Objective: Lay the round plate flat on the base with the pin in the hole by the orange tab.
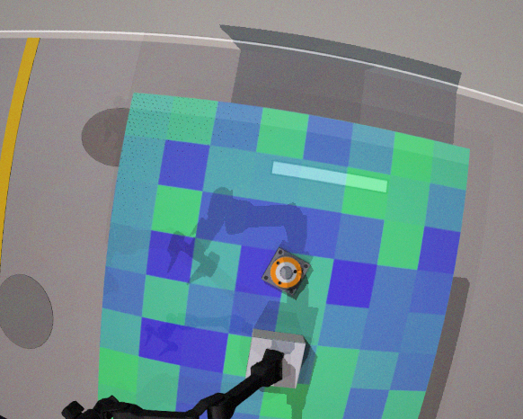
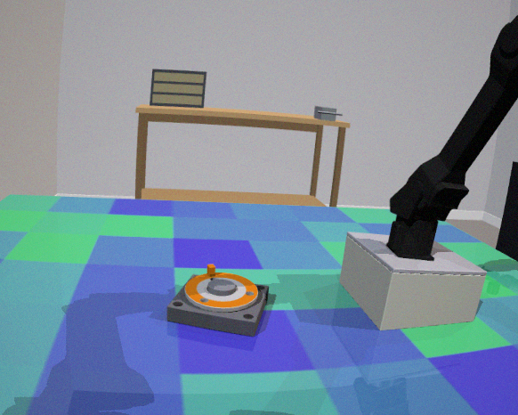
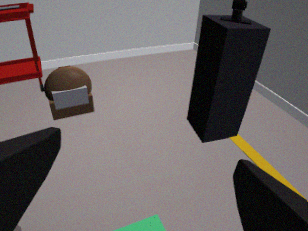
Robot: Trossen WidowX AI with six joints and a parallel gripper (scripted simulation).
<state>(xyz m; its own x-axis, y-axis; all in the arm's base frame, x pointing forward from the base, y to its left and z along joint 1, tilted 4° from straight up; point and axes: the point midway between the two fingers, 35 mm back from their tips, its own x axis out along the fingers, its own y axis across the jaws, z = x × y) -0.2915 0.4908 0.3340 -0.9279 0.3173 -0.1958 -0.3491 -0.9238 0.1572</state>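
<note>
The base lies 64 cm ahead of my gripper tip, 45 cm to the right of it and 39 cm below it.
</note>
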